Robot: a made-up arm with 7 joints. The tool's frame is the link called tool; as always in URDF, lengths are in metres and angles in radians.
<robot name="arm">
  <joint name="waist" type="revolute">
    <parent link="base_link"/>
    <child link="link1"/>
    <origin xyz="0.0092 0.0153 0.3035" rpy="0 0 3.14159"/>
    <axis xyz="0 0 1"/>
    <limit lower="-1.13" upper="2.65"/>
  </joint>
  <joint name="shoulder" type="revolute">
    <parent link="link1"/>
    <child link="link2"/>
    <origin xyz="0.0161 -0.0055 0.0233" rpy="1.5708 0 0"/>
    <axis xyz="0 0 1"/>
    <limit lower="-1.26" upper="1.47"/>
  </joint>
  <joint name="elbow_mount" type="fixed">
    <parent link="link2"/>
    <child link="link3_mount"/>
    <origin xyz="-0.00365 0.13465 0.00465"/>
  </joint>
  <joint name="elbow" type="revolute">
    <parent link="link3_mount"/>
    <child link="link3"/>
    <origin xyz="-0.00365 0.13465 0.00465" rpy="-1.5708 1.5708 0"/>
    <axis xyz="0 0 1"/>
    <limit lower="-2" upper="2.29"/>
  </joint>
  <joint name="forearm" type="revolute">
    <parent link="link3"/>
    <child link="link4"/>
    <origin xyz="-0.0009 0.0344 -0.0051" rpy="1.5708 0 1.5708"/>
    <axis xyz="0 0 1"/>
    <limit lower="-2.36" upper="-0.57"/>
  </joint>
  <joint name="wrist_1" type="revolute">
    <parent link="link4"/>
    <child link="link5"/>
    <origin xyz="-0.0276 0.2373 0.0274" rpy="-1.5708 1.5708 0"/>
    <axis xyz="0 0 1"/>
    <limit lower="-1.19" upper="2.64"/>
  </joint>
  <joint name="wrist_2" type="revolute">
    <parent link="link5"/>
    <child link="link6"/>
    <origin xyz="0.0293 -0.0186 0.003" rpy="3.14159 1.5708 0"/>
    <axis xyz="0 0 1"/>
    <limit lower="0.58" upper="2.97"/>
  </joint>
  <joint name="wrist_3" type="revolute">
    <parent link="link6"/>
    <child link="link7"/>
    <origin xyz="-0.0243 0.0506 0.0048" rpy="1.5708 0 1.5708"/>
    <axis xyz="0 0 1"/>
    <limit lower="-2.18" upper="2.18"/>
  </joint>
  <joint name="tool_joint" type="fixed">
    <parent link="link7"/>
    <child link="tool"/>
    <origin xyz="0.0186 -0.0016 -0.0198" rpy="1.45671 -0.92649 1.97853"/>
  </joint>
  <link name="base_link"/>
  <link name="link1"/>
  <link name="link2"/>
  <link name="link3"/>
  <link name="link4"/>
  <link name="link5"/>
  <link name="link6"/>
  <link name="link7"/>
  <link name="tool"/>
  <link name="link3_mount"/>
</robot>
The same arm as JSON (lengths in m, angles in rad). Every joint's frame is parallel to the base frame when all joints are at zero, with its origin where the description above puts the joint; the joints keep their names.
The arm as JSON. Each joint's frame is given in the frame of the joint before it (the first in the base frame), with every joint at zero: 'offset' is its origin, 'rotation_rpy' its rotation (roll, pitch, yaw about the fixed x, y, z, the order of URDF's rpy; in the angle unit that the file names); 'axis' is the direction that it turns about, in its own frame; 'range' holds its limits. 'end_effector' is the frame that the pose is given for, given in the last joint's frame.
{
  "length_unit": "m",
  "angle_unit": "rad",
  "chain": [
    {
      "id": "waist",
      "offset": [
        0.0092,
        0.0153,
        0.3035
      ],
      "rotation_rpy": [
        0.0,
        0.0,
        0.0
      ],
      "axis": "+z",
      "range": [
        -1.13,
        2.65
      ]
    },
    {
      "id": "shoulder",
      "offset": [
        -0.0161,
        0.0055,
        0.0233
      ],
      "rotation_rpy": [
        0.0,
        0.0,
        0.0
      ],
      "axis": "+y",
      "range": [
        -1.26,
        1.47
      ]
    },
    {
      "id": "elbow",
      "offset": [
        0.0073,
        0.0093,
        0.2693
      ],
      "rotation_rpy": [
        0.0,
        0.0,
        0.0
      ],
      "axis": "+z",
      "range": [
        -2.0,
        2.29
      ]
    },
    {
      "id": "forearm",
      "offset": [
        0.0344,
        0.0009,
        -0.0051
      ],
      "rotation_rpy": [
        0.0,
        0.0,
        0.0
      ],
      "axis": "-y",
      "range": [
        -2.36,
        -0.57
      ]
    },
    {
      "id": "wrist_1",
      "offset": [
        -0.0276,
        -0.0274,
        0.2373
      ],
      "rotation_rpy": [
        0.0,
        0.0,
        0.0
      ],
      "axis": "+z",
      "range": [
        -1.19,
        2.64
      ]
    },
    {
      "id": "wrist_2",
      "offset": [
        0.0186,
        0.0293,
        0.003
      ],
      "rotation_rpy": [
        0.0,
        0.0,
        0.0
      ],
      "axis": "-y",
      "range": [
        0.58,
        2.97
      ]
    },
    {
      "id": "wrist_3",
      "offset": [
        0.0506,
        -0.0048,
        0.0243
      ],
      "rotation_rpy": [
        0.0,
        0.0,
        0.0
      ],
      "axis": "-z",
      "range": [
        -2.18,
        2.18
      ]
    }
  ],
  "end_effector": {
    "offset": [
      0.0186,
      0.0016,
      0.0198
    ],
    "rotation_rpy": [
      -1.6849,
      0.9265,
      -1.9785
    ]
  }
}

